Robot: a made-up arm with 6 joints.
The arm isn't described. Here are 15 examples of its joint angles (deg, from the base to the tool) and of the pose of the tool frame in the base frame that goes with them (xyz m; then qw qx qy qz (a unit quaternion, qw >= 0)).
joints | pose
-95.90 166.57 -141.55 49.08 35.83 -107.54 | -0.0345 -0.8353 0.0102 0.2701 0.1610 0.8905 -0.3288
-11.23 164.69 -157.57 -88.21 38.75 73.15 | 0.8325 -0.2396 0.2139 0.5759 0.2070 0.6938 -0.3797
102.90 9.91 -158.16 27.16 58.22 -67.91 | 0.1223 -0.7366 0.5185 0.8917 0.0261 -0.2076 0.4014
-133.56 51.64 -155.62 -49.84 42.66 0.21 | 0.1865 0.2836 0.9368 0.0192 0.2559 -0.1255 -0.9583
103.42 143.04 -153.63 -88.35 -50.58 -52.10 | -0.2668 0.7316 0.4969 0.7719 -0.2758 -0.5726 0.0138
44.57 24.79 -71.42 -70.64 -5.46 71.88 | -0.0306 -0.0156 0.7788 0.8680 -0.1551 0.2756 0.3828
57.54 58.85 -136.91 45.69 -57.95 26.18 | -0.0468 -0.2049 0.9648 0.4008 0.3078 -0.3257 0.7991
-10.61 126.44 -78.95 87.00 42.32 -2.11 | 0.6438 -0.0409 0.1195 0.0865 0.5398 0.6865 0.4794
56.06 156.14 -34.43 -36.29 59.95 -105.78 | 0.1162 0.0659 -0.1290 0.6291 0.7297 0.1856 -0.1933
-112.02 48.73 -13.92 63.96 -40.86 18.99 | -0.1546 -0.2002 0.2854 0.5151 0.7072 -0.2515 -0.4139
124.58 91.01 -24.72 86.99 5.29 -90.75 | -0.1982 0.2684 0.0934 0.0823 -0.8766 0.4116 0.2353
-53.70 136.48 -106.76 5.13 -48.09 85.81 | 0.4606 -0.6400 0.2835 0.8004 0.5301 0.1484 0.2373
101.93 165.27 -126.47 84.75 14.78 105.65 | -0.1978 0.7928 -0.0602 0.4423 -0.5709 -0.6728 -0.1604
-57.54 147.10 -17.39 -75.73 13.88 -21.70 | 0.0186 -0.0798 -0.1224 0.1794 0.3530 -0.8704 -0.2926
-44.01 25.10 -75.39 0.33 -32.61 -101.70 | -0.0850 0.0817 0.8170 0.2970 -0.0075 0.0168 -0.9547
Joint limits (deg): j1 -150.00..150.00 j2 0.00..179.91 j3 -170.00..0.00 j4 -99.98..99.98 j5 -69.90..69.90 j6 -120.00..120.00
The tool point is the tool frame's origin. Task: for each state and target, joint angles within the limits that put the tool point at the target. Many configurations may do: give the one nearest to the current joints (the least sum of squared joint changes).
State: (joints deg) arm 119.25 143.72 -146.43 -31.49 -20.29 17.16
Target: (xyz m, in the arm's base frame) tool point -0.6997 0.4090 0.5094
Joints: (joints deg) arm 148.19 143.25 -150.72 -32.27 -20.10 17.16
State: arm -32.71 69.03 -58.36 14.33 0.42 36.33
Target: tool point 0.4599 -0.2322 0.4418
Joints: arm -26.74 83.71 -64.78 14.30 -0.99 36.33
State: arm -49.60 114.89 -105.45 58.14 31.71 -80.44
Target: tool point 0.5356 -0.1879 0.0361
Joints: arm -25.73 127.33 -71.14 55.14 41.43 -80.44
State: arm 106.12 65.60 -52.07 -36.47 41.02 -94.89
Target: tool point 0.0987 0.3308 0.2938
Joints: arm 82.33 70.45 -40.52 -39.57 46.31 -94.89
